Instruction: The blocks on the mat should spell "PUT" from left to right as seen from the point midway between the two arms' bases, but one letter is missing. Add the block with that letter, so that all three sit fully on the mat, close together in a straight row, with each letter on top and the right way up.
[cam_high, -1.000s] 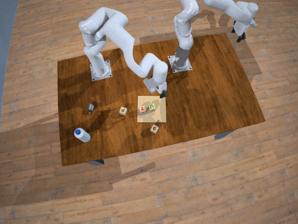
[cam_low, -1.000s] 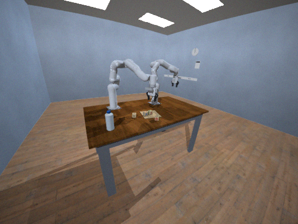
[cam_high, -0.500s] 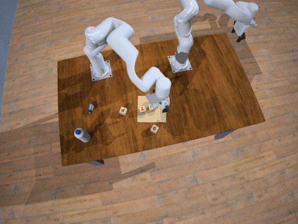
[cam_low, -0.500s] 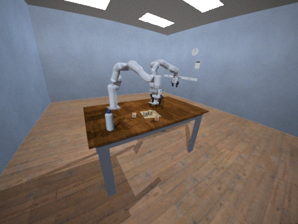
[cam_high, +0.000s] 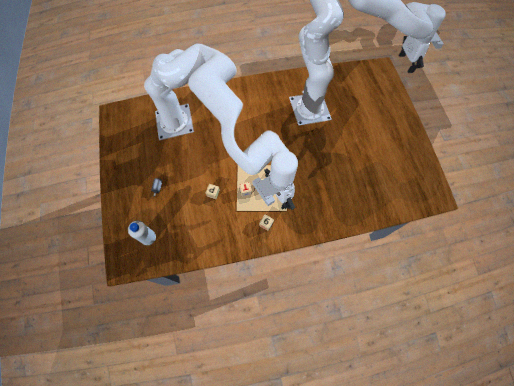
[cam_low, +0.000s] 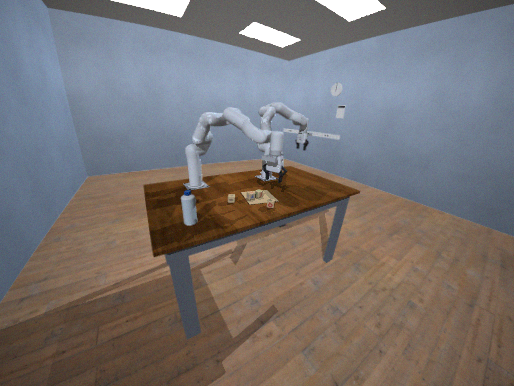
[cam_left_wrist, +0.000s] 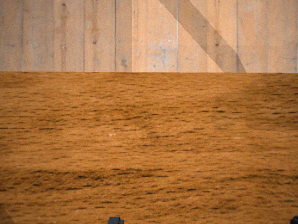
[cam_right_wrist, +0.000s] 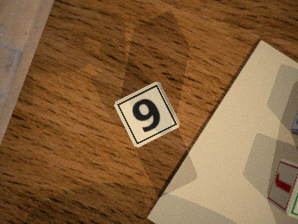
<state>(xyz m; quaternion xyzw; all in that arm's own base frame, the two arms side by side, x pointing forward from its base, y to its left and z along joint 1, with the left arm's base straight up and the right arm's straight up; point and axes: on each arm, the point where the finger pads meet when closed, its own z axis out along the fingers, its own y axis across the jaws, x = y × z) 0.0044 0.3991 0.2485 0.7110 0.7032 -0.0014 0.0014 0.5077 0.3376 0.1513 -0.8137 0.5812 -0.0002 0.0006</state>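
Now: right hand 9 cm past the P block, 24 cm to the left of it and 13 cm above it. The rest, counted from my right hand: pale mat: 9 cm behind, 4 cm to the right, 15 cm below; then U block: 9 cm behind, 4 cm to the right, 13 cm below; then T block: 9 cm behind, 11 cm to the right, 13 cm below.
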